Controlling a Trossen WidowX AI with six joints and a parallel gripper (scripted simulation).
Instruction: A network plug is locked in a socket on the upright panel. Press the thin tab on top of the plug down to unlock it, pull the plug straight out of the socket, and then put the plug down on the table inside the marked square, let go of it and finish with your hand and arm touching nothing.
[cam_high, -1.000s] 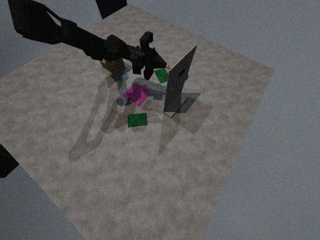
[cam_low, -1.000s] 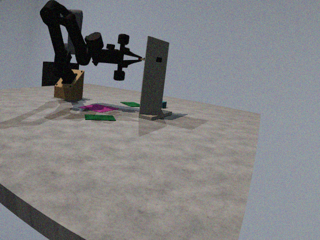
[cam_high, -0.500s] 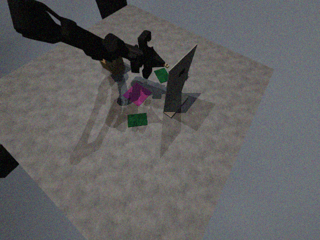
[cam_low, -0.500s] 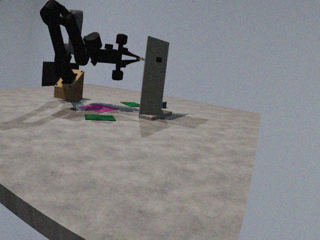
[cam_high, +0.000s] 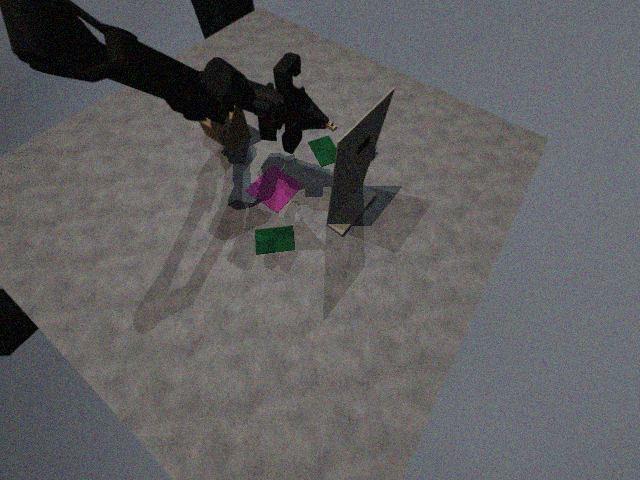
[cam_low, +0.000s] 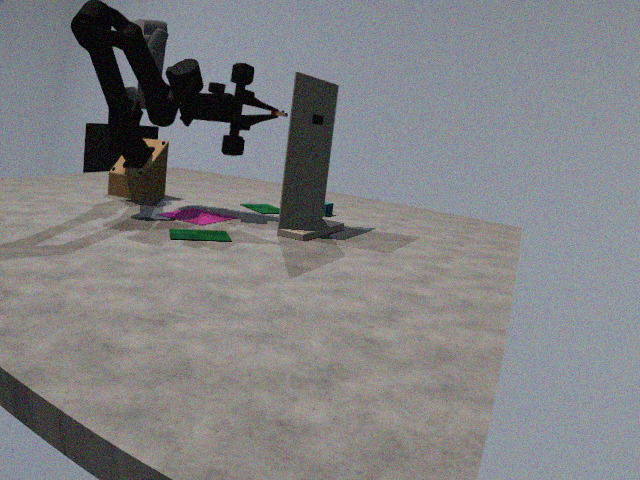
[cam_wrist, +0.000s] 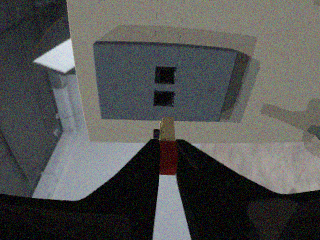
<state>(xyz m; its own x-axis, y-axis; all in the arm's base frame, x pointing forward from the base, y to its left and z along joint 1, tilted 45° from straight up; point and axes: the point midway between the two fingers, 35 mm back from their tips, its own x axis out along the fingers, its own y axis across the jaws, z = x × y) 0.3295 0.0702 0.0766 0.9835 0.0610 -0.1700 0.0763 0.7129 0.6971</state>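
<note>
Right now my gripper tip is 22 cm above the magenta marked square, 12 cm past it and 8 cm to the left of it. The rest, counted from my gripper tip: small teal block: 20 cm below, 19 cm to the left, 4 cm ahead; then network plug: right at my gripper tip; then grey upright panel: 9 cm below, 9 cm ahead, 1 cm to the right.
</note>
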